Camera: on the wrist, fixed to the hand. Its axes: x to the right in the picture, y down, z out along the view.
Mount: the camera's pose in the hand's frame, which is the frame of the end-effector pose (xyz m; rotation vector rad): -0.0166 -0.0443 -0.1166 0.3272 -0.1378 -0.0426
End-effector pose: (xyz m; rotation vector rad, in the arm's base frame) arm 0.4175 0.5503 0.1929 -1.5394 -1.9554 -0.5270
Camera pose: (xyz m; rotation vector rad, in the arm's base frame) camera 0.4011 0.4533 0.2714 -1.3584 -2.0605 -0.1096
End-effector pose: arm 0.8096 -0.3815 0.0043 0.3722 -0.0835 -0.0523
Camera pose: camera 0.8021 -0.3795 -0.1213 0.6974 -0.2218 -0.1070
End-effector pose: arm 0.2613 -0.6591 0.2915 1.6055 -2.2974 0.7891
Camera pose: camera 0.2948 -0.5933 0.3934 -1.8338 2.2392 -1.0906
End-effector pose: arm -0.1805 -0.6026 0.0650 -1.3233 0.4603 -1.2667
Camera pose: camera -0.3032 -0.6305 0.0652 -1.1366 0.1209 -1.2172
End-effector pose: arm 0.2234 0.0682 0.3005 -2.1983 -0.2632 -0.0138
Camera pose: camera 0.2085 -0.0021 0.4038 -1.8702 -0.3627 0.1479
